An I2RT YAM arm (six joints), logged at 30 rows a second.
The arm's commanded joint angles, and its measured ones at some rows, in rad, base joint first. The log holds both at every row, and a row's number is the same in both.
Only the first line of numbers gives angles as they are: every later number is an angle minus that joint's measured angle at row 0.
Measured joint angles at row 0: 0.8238 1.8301 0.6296 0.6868 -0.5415 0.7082
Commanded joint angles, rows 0 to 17: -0.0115 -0.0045 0.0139 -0.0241 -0.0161 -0.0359; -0.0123 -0.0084 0.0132 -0.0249 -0.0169 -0.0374; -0.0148 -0.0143 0.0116 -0.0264 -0.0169 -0.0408; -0.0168 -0.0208 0.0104 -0.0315 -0.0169 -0.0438; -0.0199 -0.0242 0.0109 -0.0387 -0.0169 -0.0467; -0.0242 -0.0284 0.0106 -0.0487 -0.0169 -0.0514; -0.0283 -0.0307 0.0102 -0.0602 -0.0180 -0.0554; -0.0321 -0.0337 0.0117 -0.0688 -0.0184 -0.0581; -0.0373 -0.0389 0.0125 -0.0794 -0.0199 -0.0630; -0.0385 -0.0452 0.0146 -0.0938 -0.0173 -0.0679; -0.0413 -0.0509 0.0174 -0.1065 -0.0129 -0.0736; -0.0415 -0.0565 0.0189 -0.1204 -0.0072 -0.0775; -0.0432 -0.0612 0.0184 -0.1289 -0.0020 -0.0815; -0.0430 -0.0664 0.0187 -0.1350 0.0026 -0.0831; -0.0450 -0.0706 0.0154 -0.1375 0.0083 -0.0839; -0.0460 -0.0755 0.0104 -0.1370 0.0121 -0.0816; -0.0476 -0.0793 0.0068 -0.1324 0.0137 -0.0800; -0.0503 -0.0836 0.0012 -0.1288 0.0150 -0.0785
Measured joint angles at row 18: -0.0439 -0.0492 0.0000 -0.1026 -0.0034 -0.0439
